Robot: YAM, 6 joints.
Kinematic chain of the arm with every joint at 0, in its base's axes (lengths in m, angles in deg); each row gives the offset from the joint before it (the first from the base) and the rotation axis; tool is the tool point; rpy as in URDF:
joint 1: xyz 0 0 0.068 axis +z
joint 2: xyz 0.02 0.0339 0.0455 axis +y
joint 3: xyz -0.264 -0.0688 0 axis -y
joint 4: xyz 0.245 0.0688 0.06 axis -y
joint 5: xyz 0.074 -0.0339 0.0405 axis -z
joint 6: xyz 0.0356 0 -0.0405 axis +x
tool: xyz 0 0 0 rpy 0 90 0
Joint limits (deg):
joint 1: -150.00..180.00
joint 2: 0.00..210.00
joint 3: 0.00..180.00
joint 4: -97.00..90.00
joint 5: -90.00..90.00
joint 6: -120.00..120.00
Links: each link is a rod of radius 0.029 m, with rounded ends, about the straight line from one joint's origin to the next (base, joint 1, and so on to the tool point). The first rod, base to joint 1, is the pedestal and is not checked.
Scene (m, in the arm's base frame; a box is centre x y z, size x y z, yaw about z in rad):
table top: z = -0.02
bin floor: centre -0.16 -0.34 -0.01 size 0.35 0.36 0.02 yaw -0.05
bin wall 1: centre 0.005 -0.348 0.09 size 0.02 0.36 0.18 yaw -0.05
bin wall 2: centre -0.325 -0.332 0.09 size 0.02 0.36 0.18 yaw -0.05
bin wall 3: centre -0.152 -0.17 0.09 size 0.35 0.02 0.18 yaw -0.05
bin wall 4: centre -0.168 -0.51 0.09 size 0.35 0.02 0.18 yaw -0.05
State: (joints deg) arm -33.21 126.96 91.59 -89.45 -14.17 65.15
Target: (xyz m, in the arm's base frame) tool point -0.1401 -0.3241 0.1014
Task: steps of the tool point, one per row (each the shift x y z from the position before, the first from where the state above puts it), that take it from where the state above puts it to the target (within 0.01 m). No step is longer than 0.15 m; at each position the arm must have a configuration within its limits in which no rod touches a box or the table.
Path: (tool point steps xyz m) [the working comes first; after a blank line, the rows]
Joints at the target: -113.99 133.17 90.98 -87.18 -6.05 65.15
Straight joint move there: touches bin wall 1.

1: -0.0449 -0.0868 0.0294
2: -0.0713 -0.0716 0.0340
3: -0.0917 -0.0473 0.0381
4: -0.1026 -0.0168 0.0412
5: -0.1023 0.0161 0.0432
6: -0.0124 -0.0008 -0.0516
7: -0.0093 0.0075 -0.0499
8: -0.0053 0.0147 -0.0467
9: -0.0015 0.0208 -0.0422
10: 0.0025 0.0252 -0.0366

